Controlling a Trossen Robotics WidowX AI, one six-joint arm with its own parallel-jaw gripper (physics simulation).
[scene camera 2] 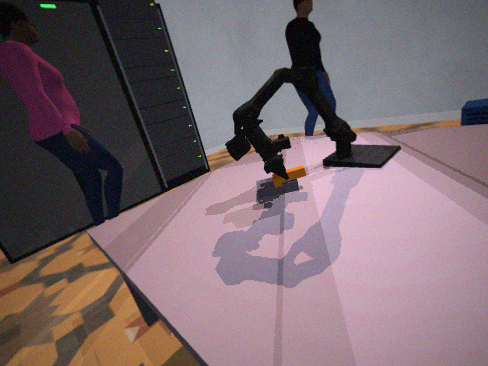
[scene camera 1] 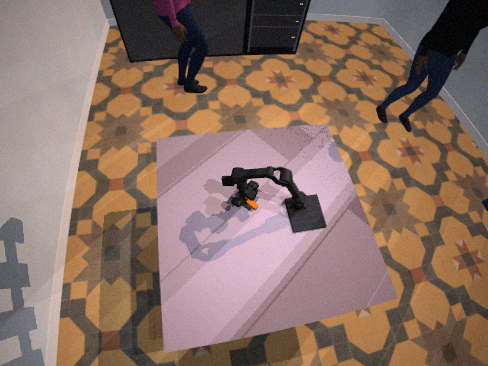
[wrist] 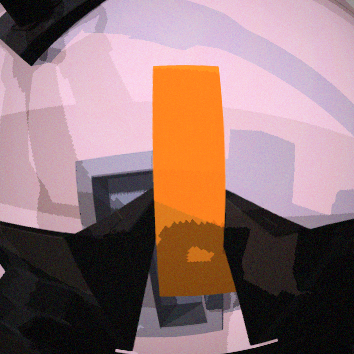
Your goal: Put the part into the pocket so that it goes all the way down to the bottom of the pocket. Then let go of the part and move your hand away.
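Frame: origin at the arm's base, x left, y back, z up, level; millimetres.
Seen in the pictures: gripper, fingertip midpoint: [scene camera 2: 287, 177] [scene camera 1: 248, 202] [wrist: 186, 195]; arm's base, origin of the base link: [scene camera 2: 343, 155] [scene camera 1: 297, 205] [wrist: 34, 14].
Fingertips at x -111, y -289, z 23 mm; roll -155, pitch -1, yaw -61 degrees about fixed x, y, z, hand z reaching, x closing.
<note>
Offsets run from my fingertips to a thing's top centre. "*": to the spot under its first point. Level surfaces: height alone.
The orange part {dz +28, dx +13, dy -10 mm} [scene camera 1: 253, 205] [scene camera 2: 297, 173] [wrist: 187, 140] is a long bar. My gripper [scene camera 2: 284, 177] [wrist: 186, 195] is shut on it, with one black finger on each side in the wrist view. In scene camera 2 the part lies across the top of the grey block {dz -11, dx -48, dy -3 mm} [scene camera 2: 265, 194] [wrist: 86, 200], its right end sticking out past the block. In the wrist view the part crosses over the block and hides much of it. Dark inner walls of the pocket {* dz -27, dx -28, dy +51 mm} [wrist: 101, 192] show left of the part and below its near end. Whether part and block touch cannot be told.
The arm's black base plate [scene camera 1: 309, 221] [scene camera 2: 372, 156] stands on the pink table {dz -47 mm} [scene camera 1: 225, 300] [scene camera 2: 400, 250], right of the block. Dark cabinets [scene camera 1: 210, 37] [scene camera 2: 55, 100] and two people stand beyond the table. The arm's shadow falls across the table.
</note>
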